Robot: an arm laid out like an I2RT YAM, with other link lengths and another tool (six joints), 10 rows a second.
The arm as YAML. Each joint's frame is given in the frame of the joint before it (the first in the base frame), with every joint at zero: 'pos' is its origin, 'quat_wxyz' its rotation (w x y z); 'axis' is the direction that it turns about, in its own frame. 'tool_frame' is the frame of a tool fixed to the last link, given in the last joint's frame.
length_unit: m
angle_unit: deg
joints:
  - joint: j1
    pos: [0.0, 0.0, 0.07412]
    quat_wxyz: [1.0, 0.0, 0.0, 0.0]
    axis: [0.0, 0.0, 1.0]
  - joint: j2
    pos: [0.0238, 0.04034, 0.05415]
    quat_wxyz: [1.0, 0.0, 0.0, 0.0]
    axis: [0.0, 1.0, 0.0]
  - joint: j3
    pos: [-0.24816, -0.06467, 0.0]
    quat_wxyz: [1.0, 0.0, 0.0, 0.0]
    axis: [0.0, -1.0, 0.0]
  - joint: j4
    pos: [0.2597, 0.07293, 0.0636]
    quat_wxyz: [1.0, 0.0, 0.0, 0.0]
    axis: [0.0, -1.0, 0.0]
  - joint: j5
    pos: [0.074, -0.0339, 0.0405]
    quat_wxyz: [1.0, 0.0, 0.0, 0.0]
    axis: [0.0, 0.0, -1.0]
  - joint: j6
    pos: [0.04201, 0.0, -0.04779]
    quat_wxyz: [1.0, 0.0, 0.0, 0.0]
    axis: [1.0, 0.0, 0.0]
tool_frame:
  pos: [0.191, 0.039, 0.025]
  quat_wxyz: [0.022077, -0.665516, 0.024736, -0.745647]
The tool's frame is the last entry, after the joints.
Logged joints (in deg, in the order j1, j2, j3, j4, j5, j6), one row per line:
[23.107, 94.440, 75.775, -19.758, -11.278, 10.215]
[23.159, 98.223, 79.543, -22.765, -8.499, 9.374]
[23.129, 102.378, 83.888, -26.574, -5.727, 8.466]
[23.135, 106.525, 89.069, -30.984, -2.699, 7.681]
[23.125, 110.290, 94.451, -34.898, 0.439, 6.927]
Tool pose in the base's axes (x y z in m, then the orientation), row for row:
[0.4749, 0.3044, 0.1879, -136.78, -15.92, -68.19]
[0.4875, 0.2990, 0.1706, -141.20, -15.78, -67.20]
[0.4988, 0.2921, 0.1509, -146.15, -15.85, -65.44]
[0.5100, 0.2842, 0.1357, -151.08, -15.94, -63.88]
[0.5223, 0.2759, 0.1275, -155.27, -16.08, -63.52]
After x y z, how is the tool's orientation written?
As a rotation vector, in degrees.
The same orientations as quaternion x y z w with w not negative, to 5 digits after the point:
[-0.86673, -0.10088, -0.43210, 0.22782]
[-0.88062, -0.09842, -0.41911, 0.19792]
[-0.89568, -0.09714, -0.40105, 0.16578]
[-0.90868, -0.09587, -0.38421, 0.13223]
[-0.91671, -0.09494, -0.37502, 0.09993]

